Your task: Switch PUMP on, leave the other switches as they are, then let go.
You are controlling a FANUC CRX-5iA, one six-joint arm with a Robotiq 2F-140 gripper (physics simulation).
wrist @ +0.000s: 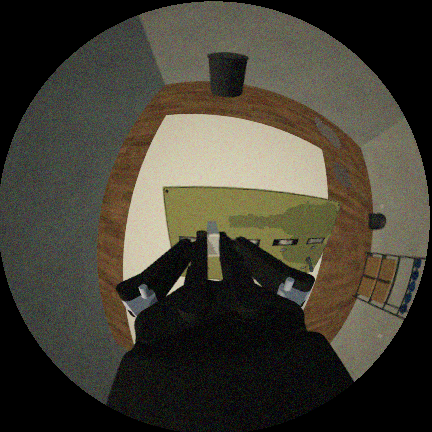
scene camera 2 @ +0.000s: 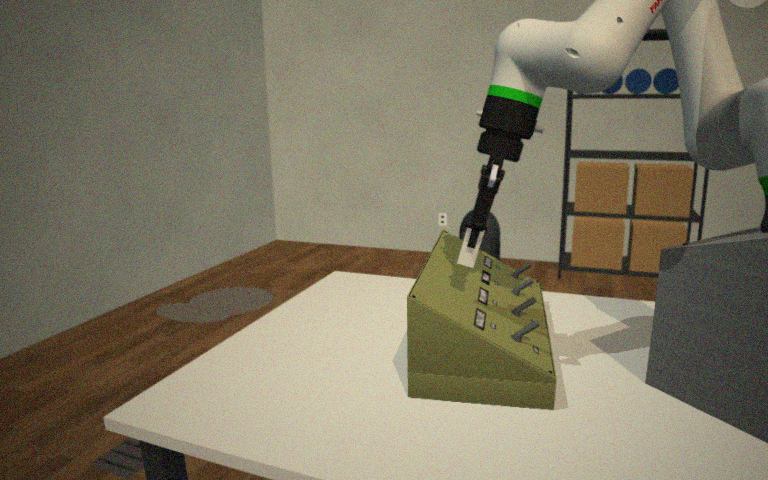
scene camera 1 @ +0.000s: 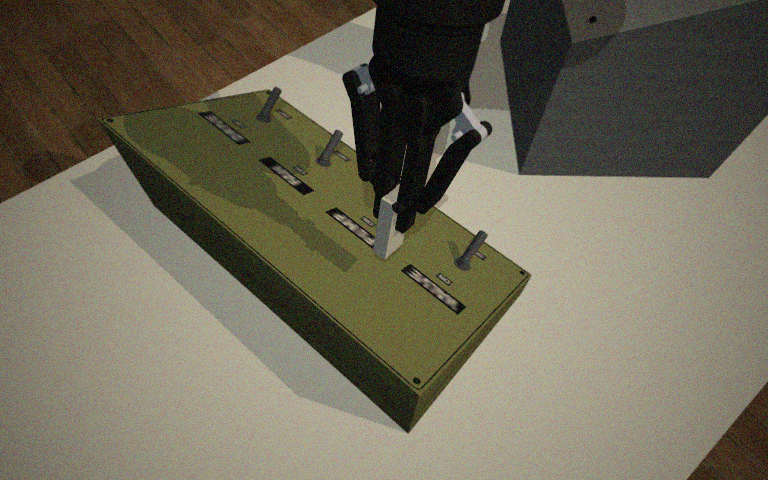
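The olive sloped panel carries a row of grey levers. The PUMP label is second from the near end in both scene views; its lettering is blurred. The PUMP lever leans toward the panel's low edge, like its neighbours; in scene camera 1 the gripper hides it. The VALVE lever, FAN lever and DRIVE lever stand apart from the fingers. My gripper is shut and empty, low over the face, on the label side of the PUMP lever.
The panel stands on a white table. A large grey block is beyond the panel's low edge. A shelf rack and a dark bin stand away from the table.
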